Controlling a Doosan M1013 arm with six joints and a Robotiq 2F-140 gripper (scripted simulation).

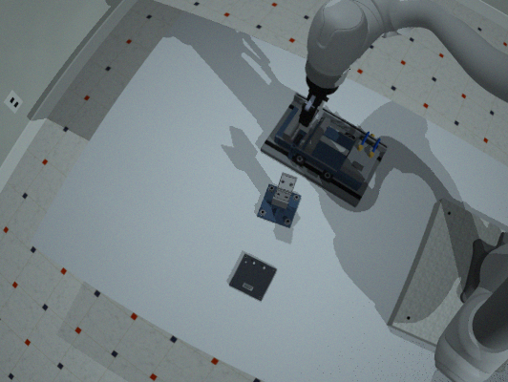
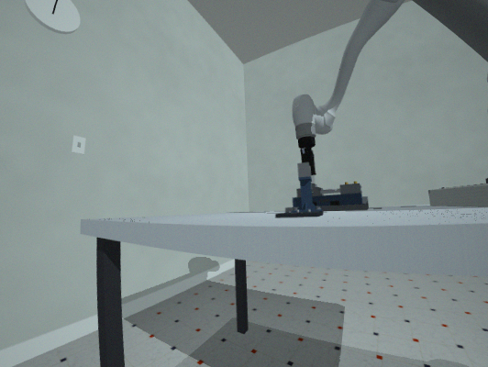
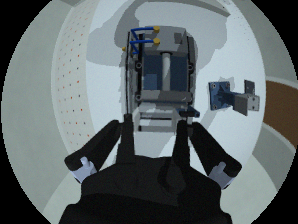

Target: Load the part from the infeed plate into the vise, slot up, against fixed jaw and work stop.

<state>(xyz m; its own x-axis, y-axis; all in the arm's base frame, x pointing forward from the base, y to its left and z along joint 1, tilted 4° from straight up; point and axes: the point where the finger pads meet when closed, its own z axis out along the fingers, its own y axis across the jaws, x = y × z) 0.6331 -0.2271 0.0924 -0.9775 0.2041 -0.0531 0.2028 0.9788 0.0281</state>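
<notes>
The part is 2 cm below my hand. Also, from my hand: vise: 8 cm below, 7 cm behind, 3 cm to the left; air cylinder: 16 cm behind, 5 cm to the left, 5 cm below.
</notes>
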